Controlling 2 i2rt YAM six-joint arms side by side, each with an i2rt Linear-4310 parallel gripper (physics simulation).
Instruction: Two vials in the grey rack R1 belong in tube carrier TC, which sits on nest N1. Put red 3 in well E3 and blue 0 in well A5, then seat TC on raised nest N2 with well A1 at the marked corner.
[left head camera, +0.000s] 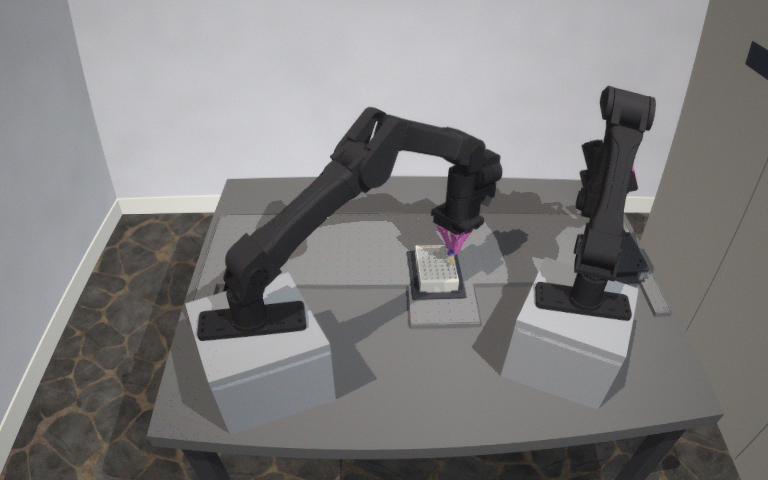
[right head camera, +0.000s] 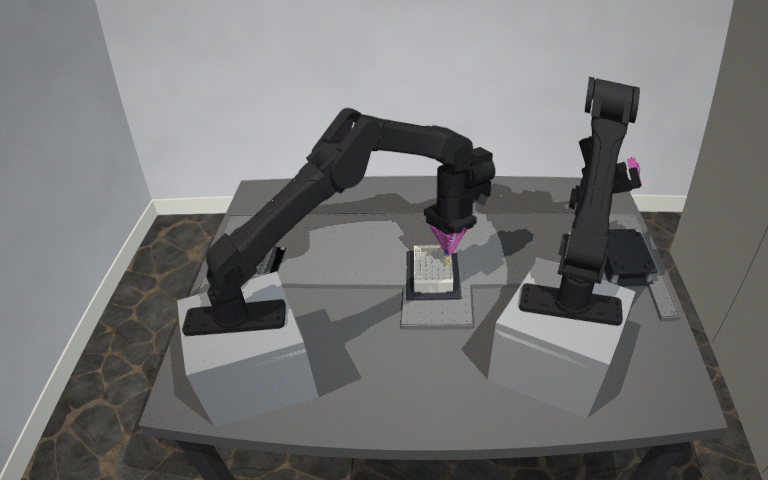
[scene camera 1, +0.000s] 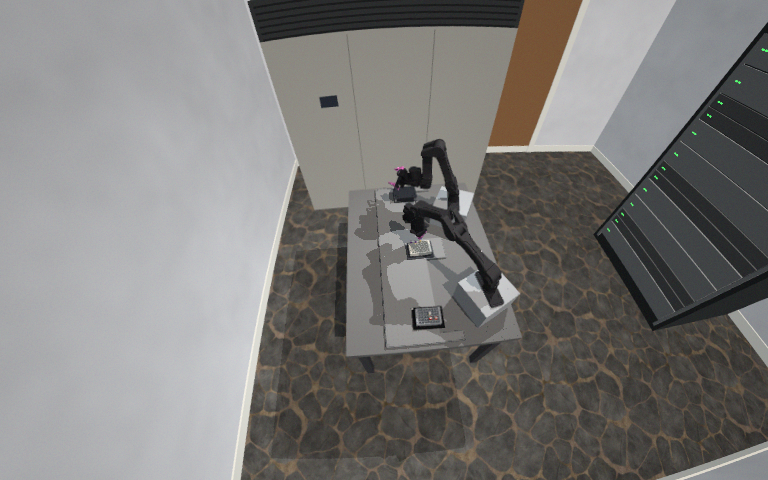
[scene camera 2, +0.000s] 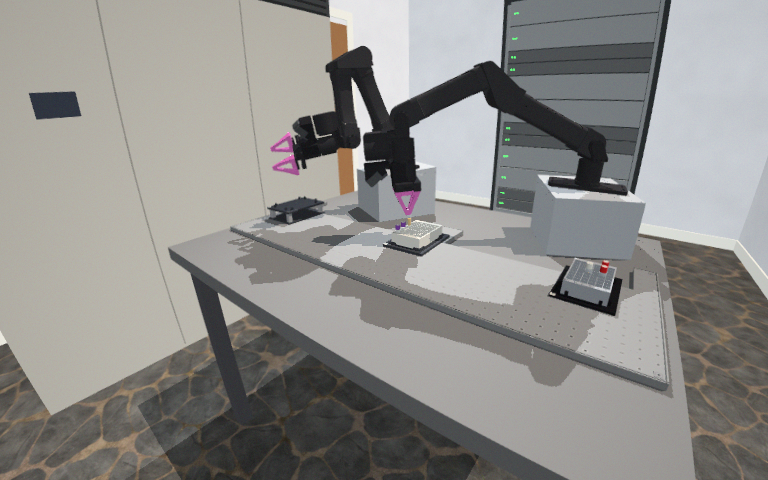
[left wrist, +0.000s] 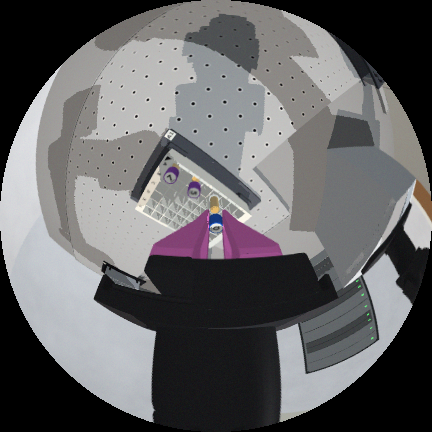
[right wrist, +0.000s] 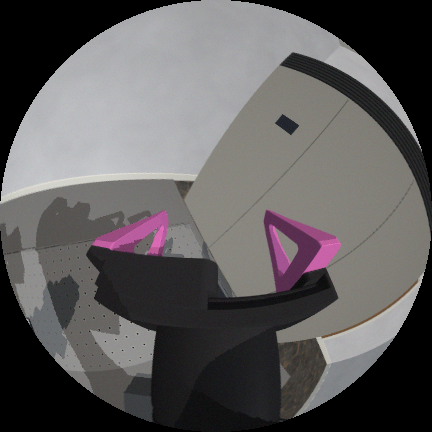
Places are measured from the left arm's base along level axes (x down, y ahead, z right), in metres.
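Pixels of known places: left gripper, fingertip midpoint: (left head camera: 453, 252) (right head camera: 448, 252) (scene camera 1: 419, 238) (scene camera 2: 407, 214) (left wrist: 215, 214); right gripper, fingertip midpoint: (right head camera: 621, 169) (scene camera 1: 391, 176) (scene camera 2: 271, 158) (right wrist: 215, 215); left arm's base at its link origin: (left head camera: 251, 322) (right head camera: 234, 319) (scene camera 1: 489, 288) (scene camera 2: 585, 187); right arm's base at its link origin: (left head camera: 583, 303) (right head camera: 571, 306) (scene camera 1: 453, 200) (left wrist: 390, 235).
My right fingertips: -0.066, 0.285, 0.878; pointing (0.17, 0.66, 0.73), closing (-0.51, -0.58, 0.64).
Observation:
Ahead of a thing's pixels: the offset from my right fingertips to its top centre, as dx, dy, dz. Level surfaces: height alone.
My left gripper (left head camera: 451, 252) (right head camera: 448, 253) (scene camera 2: 407, 212) (left wrist: 215, 214) is shut on the blue vial 0 @[+0.130, -0.067, -0.442] (left wrist: 215, 224), upright over an edge row of the cream carrier TC @[+0.178, -0.056, -0.473] (left head camera: 436, 285) (right head camera: 433, 285) (scene camera 2: 415, 241). Its amber lower part shows between fingertips and carrier; how deep it sits, and in which well, I cannot tell. TC sits on dark nest N1 @[+0.203, -0.055, -0.473] (right head camera: 409, 283) (left wrist: 216, 168). My right gripper (scene camera 2: 272, 159) (right wrist: 215, 215) is open and empty, above raised nest N2 @[+0.163, -0.095, +0.011] (right head camera: 629, 254) (scene camera 1: 404, 194) (scene camera 2: 296, 206). Grey rack R1 @[+0.181, +0.028, -0.896] (scene camera 1: 416, 317) (scene camera 2: 583, 289) holds red-capped vials @[+0.162, +0.025, -0.917] (scene camera 2: 604, 266); red 3's number is unreadable.
Two purple-capped vials, 7 @[+0.160, -0.013, -0.434] (left wrist: 171, 175) and 5 @[+0.160, -0.040, -0.437] (left wrist: 194, 189), stand in TC in the same edge row. A pale vial @[+0.162, +0.020, -0.890] (scene camera 2: 590, 266) stands in R1. The perforated board @[dx +0.216] (scene camera 2: 481, 278) lies under the racks and nests. White pedestals (left head camera: 271, 362) (left head camera: 572, 350) carry the arms.

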